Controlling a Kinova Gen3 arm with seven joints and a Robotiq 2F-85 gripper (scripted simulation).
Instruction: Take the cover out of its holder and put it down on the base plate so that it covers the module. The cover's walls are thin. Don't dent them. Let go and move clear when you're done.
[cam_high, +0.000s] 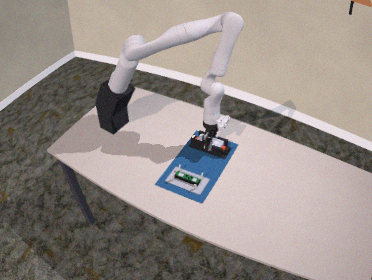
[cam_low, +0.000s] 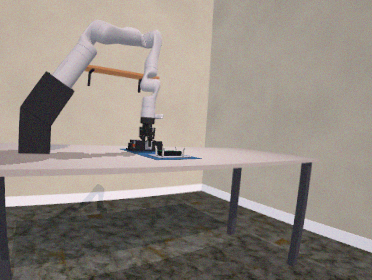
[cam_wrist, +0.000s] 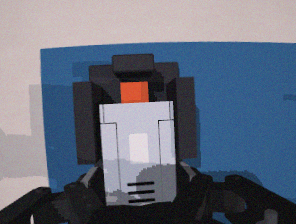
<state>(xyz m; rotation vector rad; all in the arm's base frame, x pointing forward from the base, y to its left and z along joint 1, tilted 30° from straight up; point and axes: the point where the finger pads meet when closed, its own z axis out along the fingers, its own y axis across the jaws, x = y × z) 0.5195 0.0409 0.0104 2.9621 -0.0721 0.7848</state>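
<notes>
The light grey cover lies right at my hand.
</notes>
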